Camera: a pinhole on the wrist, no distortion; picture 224 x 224 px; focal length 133.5 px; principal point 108.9 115.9 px. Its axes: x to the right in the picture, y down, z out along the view. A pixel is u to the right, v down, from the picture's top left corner.
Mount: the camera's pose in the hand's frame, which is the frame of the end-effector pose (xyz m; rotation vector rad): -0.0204 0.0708 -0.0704 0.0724 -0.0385 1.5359
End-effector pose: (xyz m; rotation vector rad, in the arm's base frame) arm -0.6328 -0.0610 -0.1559 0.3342 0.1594 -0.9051
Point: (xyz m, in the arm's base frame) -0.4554 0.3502 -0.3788
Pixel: behind the camera
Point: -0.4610 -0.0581 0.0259
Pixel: 181.0 79.1
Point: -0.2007 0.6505 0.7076
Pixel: outside the picture
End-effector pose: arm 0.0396 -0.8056 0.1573 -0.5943 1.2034 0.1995
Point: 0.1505 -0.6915 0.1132
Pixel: 112.9 67.0
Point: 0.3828 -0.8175 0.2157
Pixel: 29.2 82.7
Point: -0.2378 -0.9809 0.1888
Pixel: behind the camera
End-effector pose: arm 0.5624 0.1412 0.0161 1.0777 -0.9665 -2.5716
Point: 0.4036 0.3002 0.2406
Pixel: 103.8 138.7
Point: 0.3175 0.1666 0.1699
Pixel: 129.7 79.8
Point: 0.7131 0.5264 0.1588
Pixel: outside the picture
